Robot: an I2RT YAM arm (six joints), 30 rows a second.
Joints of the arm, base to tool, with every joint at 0 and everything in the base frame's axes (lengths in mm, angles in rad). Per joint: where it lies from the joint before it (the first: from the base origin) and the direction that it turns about. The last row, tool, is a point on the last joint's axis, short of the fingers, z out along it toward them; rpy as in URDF.
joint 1: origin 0 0 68 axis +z
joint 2: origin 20 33.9 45.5 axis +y
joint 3: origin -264 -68.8 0 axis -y
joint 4: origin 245 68.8 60 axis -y
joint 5: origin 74 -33.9 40.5 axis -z
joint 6: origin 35.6 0 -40.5 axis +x
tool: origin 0 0 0 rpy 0 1.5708 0
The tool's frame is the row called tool.
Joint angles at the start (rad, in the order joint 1, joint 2, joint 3, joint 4, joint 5, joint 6):
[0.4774, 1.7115, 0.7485, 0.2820, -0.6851, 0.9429]
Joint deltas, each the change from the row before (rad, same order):
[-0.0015, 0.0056, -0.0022, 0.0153, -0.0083, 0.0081]
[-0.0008, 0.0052, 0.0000, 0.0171, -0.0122, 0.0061]
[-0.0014, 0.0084, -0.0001, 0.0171, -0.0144, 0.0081]
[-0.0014, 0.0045, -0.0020, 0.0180, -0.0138, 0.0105]
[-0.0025, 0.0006, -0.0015, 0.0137, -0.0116, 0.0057]
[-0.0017, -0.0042, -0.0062, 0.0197, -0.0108, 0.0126]
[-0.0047, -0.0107, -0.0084, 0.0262, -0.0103, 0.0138]
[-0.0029, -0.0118, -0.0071, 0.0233, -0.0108, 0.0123]
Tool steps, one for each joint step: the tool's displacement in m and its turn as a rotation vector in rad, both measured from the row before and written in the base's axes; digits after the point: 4 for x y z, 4 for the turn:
[0.0006, 0.0000, -0.0010, 0.0100, 0.0025, 0.0011]
[0.0009, 0.0005, -0.0001, 0.0136, -0.0020, 0.0059]
[0.0010, 0.0004, -0.0010, 0.0137, 0.0033, 0.0063]
[0.0005, 0.0002, -0.0003, 0.0150, 0.0026, 0.0049]
[0.0005, -0.0003, 0.0007, 0.0127, -0.0022, 0.0043]
[-0.0004, -0.0005, 0.0014, 0.0164, -0.0019, 0.0017]
[-0.0002, -0.0015, 0.0034, 0.0211, -0.0106, -0.0018]
[-0.0005, -0.0010, 0.0038, 0.0205, -0.0115, 0.0014]

